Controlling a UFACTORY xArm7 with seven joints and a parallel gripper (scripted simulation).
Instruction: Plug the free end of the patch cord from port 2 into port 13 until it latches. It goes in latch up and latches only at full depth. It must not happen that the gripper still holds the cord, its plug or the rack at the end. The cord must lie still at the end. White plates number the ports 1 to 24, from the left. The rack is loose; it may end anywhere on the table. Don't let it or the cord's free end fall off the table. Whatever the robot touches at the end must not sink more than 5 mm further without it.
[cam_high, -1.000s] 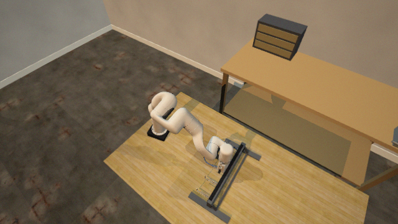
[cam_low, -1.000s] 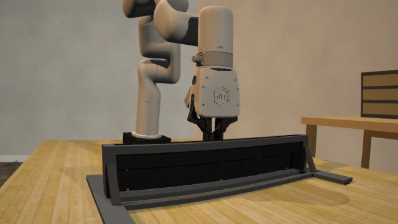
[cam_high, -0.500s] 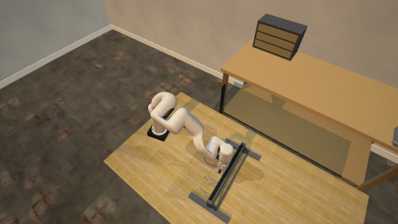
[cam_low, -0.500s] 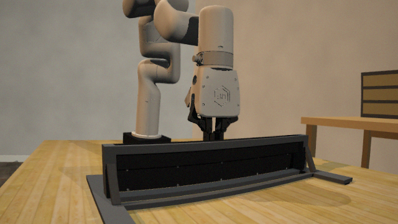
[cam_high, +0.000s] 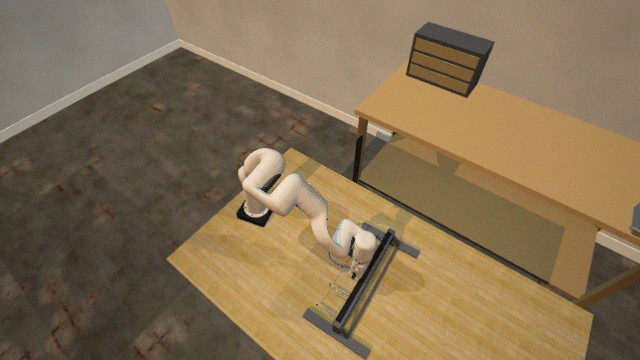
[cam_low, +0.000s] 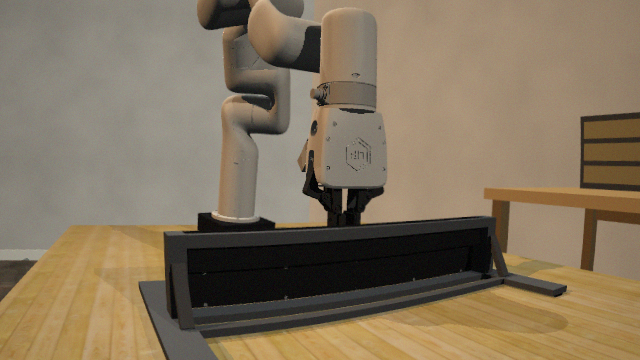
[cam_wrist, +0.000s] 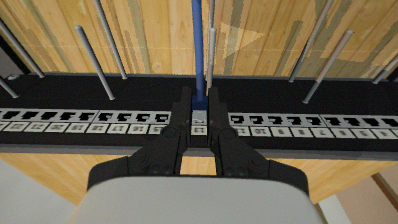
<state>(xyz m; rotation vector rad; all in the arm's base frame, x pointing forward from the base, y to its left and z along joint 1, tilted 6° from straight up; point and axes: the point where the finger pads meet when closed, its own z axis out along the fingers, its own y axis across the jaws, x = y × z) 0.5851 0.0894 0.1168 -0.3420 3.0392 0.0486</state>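
Right now my hand is 20 mm short of the cord plug and 20 mm above it.
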